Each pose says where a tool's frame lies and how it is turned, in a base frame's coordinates. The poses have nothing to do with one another.
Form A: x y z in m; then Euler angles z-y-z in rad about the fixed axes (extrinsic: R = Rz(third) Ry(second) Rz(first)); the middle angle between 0 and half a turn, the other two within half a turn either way.
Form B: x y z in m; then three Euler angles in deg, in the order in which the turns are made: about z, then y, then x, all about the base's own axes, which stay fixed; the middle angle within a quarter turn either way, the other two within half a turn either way. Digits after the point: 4 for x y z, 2 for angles.
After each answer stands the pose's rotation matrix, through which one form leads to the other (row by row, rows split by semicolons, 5 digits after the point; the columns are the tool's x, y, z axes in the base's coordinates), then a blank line. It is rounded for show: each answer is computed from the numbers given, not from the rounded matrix.
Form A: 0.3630 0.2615 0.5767 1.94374 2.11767 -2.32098
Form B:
0.3630 0.2615 0.5767 47.22 -35.62 129.77
0.55210 -0.59672 -0.58234; -0.77352 -0.10587 -0.62487; 0.31122 0.79544 -0.52002

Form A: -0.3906 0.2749 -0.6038 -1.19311 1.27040 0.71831
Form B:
-0.3906 0.2749 -0.6038 2.94 45.99 -64.79
0.69389 -0.03561 0.71920; -0.62804 0.45866 0.62864; -0.35226 -0.88790 0.29590

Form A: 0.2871 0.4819 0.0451 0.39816 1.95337 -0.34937
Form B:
0.2871 0.4819 0.0451 -112.89 60.65 139.61
-0.19060 0.45153 0.87166; 0.48209 0.81654 -0.31756; -0.85514 0.35969 -0.37331

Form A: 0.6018 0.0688 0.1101 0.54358 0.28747 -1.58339
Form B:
0.6018 0.0688 0.1101 -59.55 -0.20 16.47
0.50683 0.86204 -0.00357; -0.82719 0.48516 -0.28350; -0.24266 0.14664 0.95896

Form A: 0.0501 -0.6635 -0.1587 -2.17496 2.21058 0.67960
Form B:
0.0501 -0.6635 -0.1587 1.84 38.61 -139.82
0.78103 -0.02515 0.62399; -0.42698 -0.75066 0.50418; 0.45572 -0.66021 -0.59702

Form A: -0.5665 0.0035 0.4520 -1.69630 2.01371 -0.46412
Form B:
-0.5665 0.0035 0.4520 132.24 53.89 136.66
-0.39614 -0.43626 0.80793; -0.91120 0.07840 -0.40444; 0.11310 -0.89640 -0.42857

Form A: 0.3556 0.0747 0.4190 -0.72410 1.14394 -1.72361
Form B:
0.3556 0.0747 0.4190 -135.14 -7.96 65.29
-0.70195 0.69862 -0.13856; -0.20568 -0.38510 -0.89966; -0.68188 -0.60302 0.41401

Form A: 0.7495 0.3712 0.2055 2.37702 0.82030 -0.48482
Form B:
0.7495 0.3712 0.2055 98.51 40.32 26.55
-0.11285 -0.75403 0.64707; 0.84184 -0.41849 -0.34085; 0.52780 0.50626 0.68200

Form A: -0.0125 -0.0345 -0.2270 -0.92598 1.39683 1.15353
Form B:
-0.0125 -0.0345 -0.2270 32.56 23.52 -79.12
0.77280 -0.49342 0.39915; -0.22878 0.37005 0.90040; -0.59198 -0.78715 0.17309

